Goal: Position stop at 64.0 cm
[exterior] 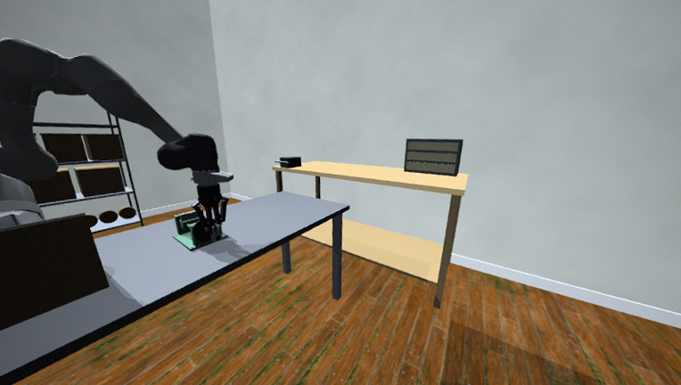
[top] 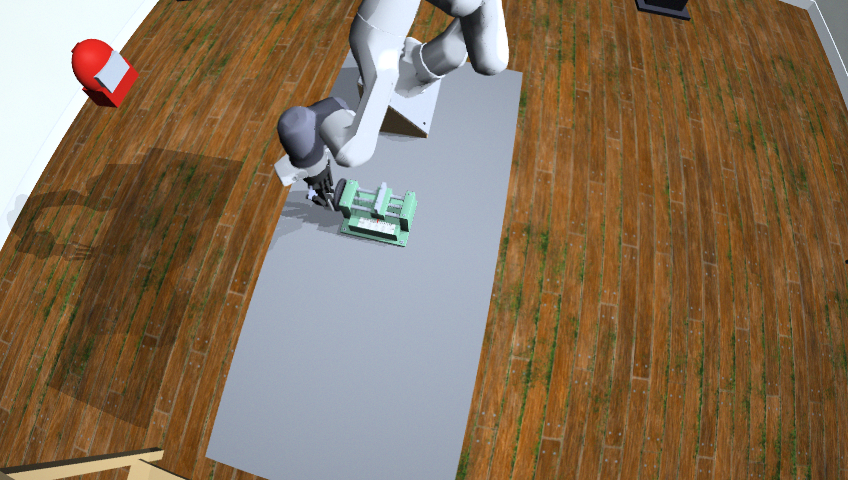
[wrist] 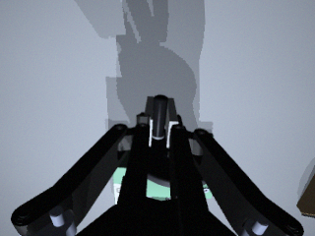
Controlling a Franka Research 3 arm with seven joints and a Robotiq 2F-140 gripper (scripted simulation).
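Right now my hand is 20 mm to the right of the dark handwheel and 10 mm above it. The rest, counted from my hand: stop carriage (10 mm ahead, 160 mm to the left, 30 mm above).
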